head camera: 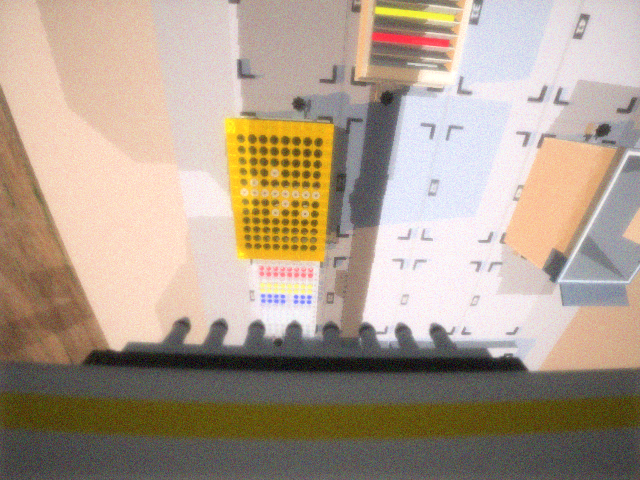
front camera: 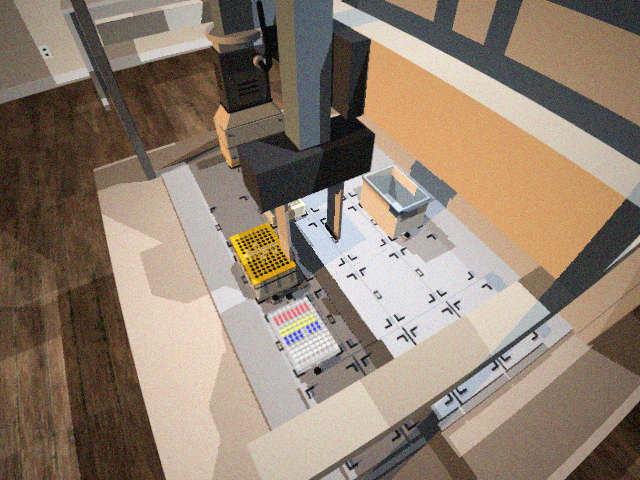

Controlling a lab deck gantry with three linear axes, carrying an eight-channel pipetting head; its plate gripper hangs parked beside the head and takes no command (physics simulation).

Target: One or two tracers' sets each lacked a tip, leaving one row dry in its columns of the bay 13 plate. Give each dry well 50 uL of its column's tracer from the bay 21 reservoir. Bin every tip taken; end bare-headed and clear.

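The eight-channel head (front camera: 310,167) (head camera: 305,360) hangs high over the deck; its eight nozzles show no tips in the head view. Beneath it in the front view, my parked plate gripper (front camera: 312,249) has two separate paddles with nothing between them. The bay 13 plate (front camera: 316,356) (head camera: 255,281) shows full red and yellow columns; two blue columns share one gap, fifth from the left in the head view. The yellow tip rack (front camera: 275,272) (head camera: 233,180) holds one full line of pale tips and several scattered ones. The reservoir (head camera: 364,41) shows yellow and red troughs; its far end is cut off.
A grey-rimmed bin (front camera: 377,206) (head camera: 558,201) stands on the right side of the deck. A dark machine (front camera: 241,77) on a tan base (front camera: 253,126) stands behind the head at the back left. The front frame beam (front camera: 398,382) crosses the near edge.
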